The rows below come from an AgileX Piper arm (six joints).
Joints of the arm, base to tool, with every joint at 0 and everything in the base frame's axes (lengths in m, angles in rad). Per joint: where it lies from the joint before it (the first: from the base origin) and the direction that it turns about. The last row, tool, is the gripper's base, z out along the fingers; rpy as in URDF.
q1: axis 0 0 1 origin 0 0 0.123
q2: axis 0 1 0 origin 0 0 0
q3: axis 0 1 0 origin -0.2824 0 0.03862
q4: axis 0.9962 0 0.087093 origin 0.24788 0 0.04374
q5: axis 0 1 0 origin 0 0 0
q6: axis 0.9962 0 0.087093 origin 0.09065 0 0.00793
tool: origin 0 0 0 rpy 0 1.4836 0
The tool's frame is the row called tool.
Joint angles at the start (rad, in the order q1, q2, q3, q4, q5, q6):
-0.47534 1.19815 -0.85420 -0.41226 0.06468 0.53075
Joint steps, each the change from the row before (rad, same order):
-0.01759 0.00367 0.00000 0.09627 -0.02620 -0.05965
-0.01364 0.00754 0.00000 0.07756 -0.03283 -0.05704
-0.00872 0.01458 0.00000 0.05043 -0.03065 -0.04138
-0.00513 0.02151 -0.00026 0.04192 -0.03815 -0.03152
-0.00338 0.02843 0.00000 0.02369 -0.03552 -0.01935
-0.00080 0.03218 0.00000 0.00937 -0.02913 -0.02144
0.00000 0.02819 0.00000 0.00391 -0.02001 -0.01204
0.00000 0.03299 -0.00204 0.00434 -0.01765 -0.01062
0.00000 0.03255 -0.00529 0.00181 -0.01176 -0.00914
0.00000 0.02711 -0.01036 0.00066 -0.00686 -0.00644
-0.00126 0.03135 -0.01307 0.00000 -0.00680 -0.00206
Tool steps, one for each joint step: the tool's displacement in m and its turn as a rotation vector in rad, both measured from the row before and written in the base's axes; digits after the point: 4 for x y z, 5 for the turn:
-0.0004 -0.0037 0.0010 0.02498 -0.03541 -0.01517
0.0008 -0.0035 0.0007 0.00838 -0.03155 -0.00916
0.0024 -0.0034 -0.0013 0.00148 -0.01855 -0.00531
0.0041 -0.0035 -0.0025 0.00170 -0.02007 -0.00338
0.0053 -0.0038 -0.0049 0.00101 -0.00863 -0.00171
0.0060 -0.0035 -0.0068 -0.00793 0.00801 0.00423
0.0051 -0.0028 -0.0066 -0.00220 0.01065 0.00350
0.0058 -0.0032 -0.0078 0.00182 0.01423 0.00266
0.0057 -0.0032 -0.0073 0.00195 0.01667 0.00275
0.0052 -0.0029 -0.0046 0.00034 0.01114 0.00211
0.0058 -0.0038 -0.0053 0.00432 0.01076 -0.00005

